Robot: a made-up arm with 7 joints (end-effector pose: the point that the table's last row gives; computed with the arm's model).
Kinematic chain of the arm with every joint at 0, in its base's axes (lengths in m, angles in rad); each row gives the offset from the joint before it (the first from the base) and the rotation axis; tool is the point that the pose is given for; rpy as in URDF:
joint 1: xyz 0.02 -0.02 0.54 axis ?
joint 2: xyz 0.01 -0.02 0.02 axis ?
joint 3: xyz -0.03 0 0.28 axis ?
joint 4: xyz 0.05 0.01 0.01 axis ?
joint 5: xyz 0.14 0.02 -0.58 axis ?
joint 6: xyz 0 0.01 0 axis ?
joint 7: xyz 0.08 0 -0.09 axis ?
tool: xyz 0 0.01 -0.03 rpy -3.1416 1.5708 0
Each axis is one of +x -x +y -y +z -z.
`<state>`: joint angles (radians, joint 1 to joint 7).
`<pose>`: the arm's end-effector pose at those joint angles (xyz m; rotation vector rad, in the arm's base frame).
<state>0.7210 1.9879 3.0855 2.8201 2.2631 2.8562 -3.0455</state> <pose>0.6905 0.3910 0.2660 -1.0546 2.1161 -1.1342</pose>
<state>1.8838 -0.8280 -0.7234 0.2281 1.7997 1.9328 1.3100</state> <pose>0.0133 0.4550 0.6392 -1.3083 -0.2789 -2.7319</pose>
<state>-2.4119 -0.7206 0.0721 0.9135 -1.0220 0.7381 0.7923</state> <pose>-0.3528 -0.4274 0.9515 -0.2494 2.8279 0.5308</pose>
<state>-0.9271 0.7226 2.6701 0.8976 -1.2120 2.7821 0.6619</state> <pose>0.0670 0.3713 0.8761 1.5493 -0.6521 -0.9375</pose>
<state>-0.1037 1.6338 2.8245 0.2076 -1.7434 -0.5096 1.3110</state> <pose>-0.2705 -0.0762 0.9297 0.4442 -2.7525 -0.2753</pose>
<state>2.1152 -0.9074 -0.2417 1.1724 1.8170 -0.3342 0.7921</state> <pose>0.1112 0.3698 1.1554 0.0918 -0.3966 1.4991</pose>
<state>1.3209 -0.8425 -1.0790 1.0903 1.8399 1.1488 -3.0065</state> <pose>0.6792 0.0231 0.9413 2.2757 1.0740 1.6149</pose>
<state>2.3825 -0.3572 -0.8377 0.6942 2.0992 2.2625 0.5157</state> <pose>-0.0618 0.5545 0.7259 -1.6307 0.8723 -2.5394</pose>
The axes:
joint 1: +z
joint 2: +y
joint 3: +z
joint 4: -y
joint 5: -z
joint 6: +y
joint 7: -z

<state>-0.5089 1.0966 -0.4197 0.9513 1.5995 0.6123 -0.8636</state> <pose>0.1510 -0.4142 -0.0184 -1.1455 0.9237 1.2801</pose>
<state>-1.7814 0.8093 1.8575 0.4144 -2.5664 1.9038 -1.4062</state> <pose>0.5456 0.0688 0.5366 -0.4489 0.0112 -0.9866</pose>
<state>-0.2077 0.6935 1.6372 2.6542 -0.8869 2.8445 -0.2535</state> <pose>0.5385 0.0869 1.1366 1.1483 0.8781 -2.0917</pose>
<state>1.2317 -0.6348 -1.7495 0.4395 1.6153 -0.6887 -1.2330</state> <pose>0.4297 -0.1975 0.2622 -1.7370 1.0457 1.3523</pose>
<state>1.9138 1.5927 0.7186 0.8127 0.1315 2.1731 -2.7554</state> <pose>-0.2513 -0.2253 0.2734 1.9356 -0.5354 0.9927</pose>
